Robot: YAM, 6 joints.
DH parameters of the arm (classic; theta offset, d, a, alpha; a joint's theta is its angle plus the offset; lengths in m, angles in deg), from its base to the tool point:
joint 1: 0 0.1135 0.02 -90
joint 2: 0 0 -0.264 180
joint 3: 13.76 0 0.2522 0
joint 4: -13.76 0 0.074 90
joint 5: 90 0 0 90
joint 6: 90 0.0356 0 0
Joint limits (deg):
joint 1: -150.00..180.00
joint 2: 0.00..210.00
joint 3: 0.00..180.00
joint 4: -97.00..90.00
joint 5: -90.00..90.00
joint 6: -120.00..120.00
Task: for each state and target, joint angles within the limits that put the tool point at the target. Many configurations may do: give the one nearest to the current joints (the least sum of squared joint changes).
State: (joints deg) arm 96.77 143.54 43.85 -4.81 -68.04 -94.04
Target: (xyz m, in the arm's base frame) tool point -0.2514 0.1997 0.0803
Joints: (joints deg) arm 135.45 114.46 50.30 -5.58 -73.08 -94.04
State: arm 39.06 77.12 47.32 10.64 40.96 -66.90
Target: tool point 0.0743 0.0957 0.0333
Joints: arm 61.47 93.38 7.31 0.15 33.36 -66.90
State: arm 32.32 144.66 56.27 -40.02 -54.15 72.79
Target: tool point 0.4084 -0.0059 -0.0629
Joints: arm -4.65 153.00 87.01 -25.30 -49.95 72.79
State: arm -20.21 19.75 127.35 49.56 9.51 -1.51
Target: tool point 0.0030 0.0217 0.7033
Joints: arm -39.31 68.76 127.26 38.49 -31.67 -1.51
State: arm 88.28 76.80 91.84 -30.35 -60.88 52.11
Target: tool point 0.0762 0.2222 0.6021
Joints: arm 63.99 82.04 118.64 -16.26 -54.42 52.11
